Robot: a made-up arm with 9 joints. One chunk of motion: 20 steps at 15 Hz.
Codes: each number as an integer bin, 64 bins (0 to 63) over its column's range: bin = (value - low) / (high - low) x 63, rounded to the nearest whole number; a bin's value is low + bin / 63 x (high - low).
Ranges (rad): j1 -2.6..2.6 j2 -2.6..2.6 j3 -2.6..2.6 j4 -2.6..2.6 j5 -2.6..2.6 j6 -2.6..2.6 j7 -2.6..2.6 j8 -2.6..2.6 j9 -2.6..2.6
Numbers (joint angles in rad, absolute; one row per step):
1: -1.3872 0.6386 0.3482 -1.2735 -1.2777 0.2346 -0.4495 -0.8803 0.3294
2: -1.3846 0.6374 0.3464 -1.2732 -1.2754 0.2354 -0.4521 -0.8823 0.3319
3: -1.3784 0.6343 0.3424 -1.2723 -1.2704 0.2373 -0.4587 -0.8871 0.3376
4: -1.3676 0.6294 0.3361 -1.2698 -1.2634 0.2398 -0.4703 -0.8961 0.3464
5: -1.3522 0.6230 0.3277 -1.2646 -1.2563 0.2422 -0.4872 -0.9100 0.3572
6: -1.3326 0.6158 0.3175 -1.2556 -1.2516 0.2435 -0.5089 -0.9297 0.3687
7: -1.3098 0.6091 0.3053 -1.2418 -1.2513 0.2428 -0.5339 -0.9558 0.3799
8: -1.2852 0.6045 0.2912 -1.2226 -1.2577 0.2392 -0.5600 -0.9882 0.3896
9: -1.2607 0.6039 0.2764 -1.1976 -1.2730 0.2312 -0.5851 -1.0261 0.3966
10: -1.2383 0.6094 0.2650 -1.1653 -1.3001 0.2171 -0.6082 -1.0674 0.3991
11: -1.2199 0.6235 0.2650 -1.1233 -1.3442 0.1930 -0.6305 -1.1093 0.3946
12: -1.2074 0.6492 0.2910 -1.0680 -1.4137 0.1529 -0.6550 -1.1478 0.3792
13: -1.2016 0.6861 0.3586 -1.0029 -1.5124 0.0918 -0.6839 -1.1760 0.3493
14: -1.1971 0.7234 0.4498 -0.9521 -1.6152 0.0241 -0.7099 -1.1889 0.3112
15: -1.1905 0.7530 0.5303 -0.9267 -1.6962 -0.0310 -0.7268 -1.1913 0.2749
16: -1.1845 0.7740 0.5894 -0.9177 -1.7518 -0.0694 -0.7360 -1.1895 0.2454
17: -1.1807 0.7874 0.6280 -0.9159 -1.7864 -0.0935 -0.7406 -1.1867 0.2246
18: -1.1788 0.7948 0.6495 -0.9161 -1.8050 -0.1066 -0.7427 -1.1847 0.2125
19: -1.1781 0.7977 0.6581 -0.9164 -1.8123 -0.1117 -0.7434 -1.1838 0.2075
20: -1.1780 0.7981 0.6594 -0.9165 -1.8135 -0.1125 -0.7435 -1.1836 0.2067
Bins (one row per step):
1: 15 39 36 16 16 34 26 21 35
2: 15 39 36 16 16 34 26 21 36
3: 15 39 36 16 16 34 26 21 36
4: 15 39 36 16 16 34 26 21 36
5: 15 39 35 16 16 34 26 20 36
6: 15 39 35 16 16 34 25 20 36
7: 16 39 35 16 16 34 25 20 36
8: 16 39 35 17 16 34 25 20 36
9: 16 39 35 17 16 34 24 19 36
10: 16 39 35 17 16 34 24 19 36
11: 17 39 35 18 15 34 24 18 36
12: 17 39 35 19 14 33 24 18 36
13: 17 40 36 19 13 33 23 17 36
14: 17 40 37 20 12 32 23 17 35
15: 17 41 38 20 11 31 23 17 35
16: 17 41 39 20 10 31 23 17 34
17: 17 41 39 20 10 30 23 17 34
18: 17 41 39 20 10 30 23 17 34
19: 17 41 39 20 10 30 22 17 34
20: 17 41 39 20 10 30 22 17 34

